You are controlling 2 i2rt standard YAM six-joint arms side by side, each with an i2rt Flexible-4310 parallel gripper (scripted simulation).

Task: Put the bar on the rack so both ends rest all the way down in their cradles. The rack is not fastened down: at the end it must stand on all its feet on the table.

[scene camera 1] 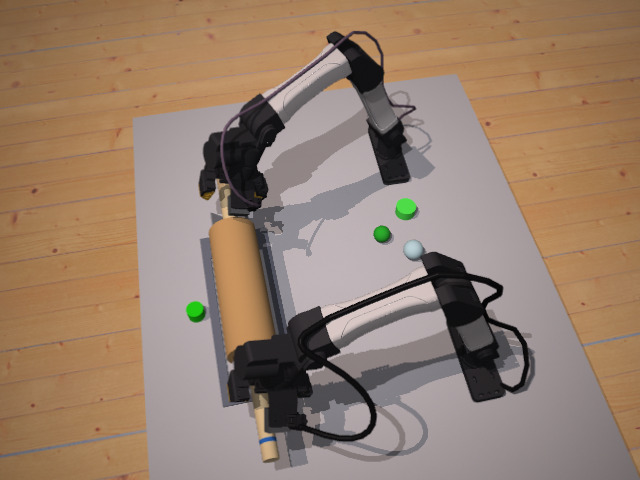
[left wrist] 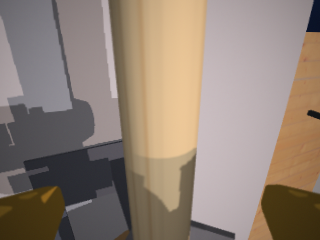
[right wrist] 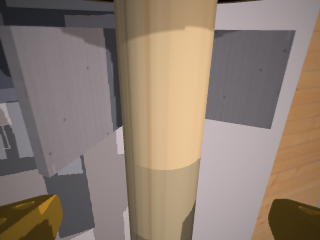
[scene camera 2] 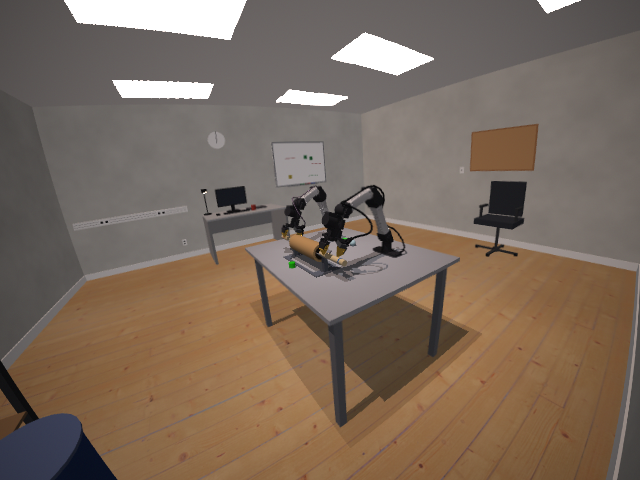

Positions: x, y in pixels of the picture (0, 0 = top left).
Labels:
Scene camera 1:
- left gripper: 260, 396
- bar: 245, 311
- grey rack: 205, 243
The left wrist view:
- left gripper: 162, 195
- bar: 158, 59
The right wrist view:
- right gripper: 165, 206
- bar: 164, 61
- grey rack: 66, 68
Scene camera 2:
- bar: 308, 247

